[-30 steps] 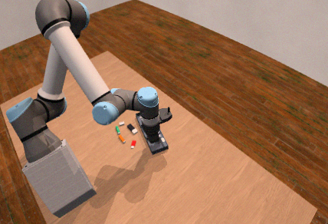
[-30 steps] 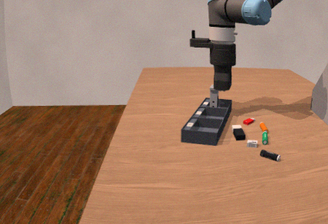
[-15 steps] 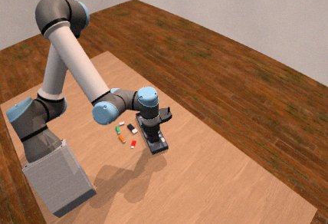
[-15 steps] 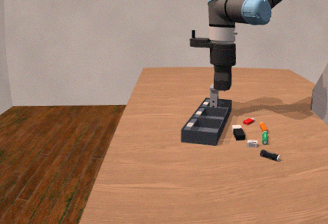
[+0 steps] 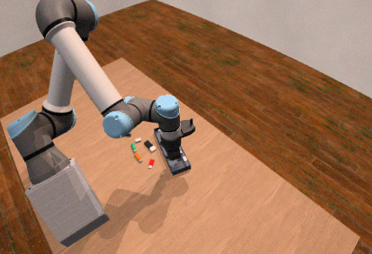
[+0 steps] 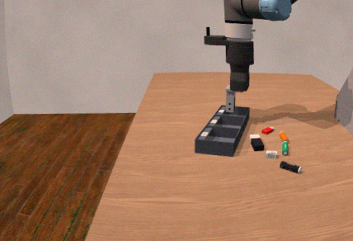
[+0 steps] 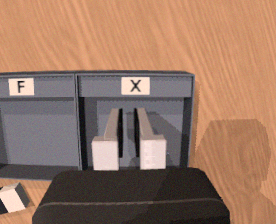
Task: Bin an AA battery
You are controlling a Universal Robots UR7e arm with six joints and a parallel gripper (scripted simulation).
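Right now the dark three-compartment bin is 8 cm to the left of my hand, 3 cm below it and 1 cm ahead of it. Round my hand: black-and-white block: 14 cm to the left, 6 cm behind, 4 cm below; orange battery: 14 cm behind, 12 cm to the left, 4 cm below; red piece: 10 cm behind, 6 cm to the left, 5 cm below.
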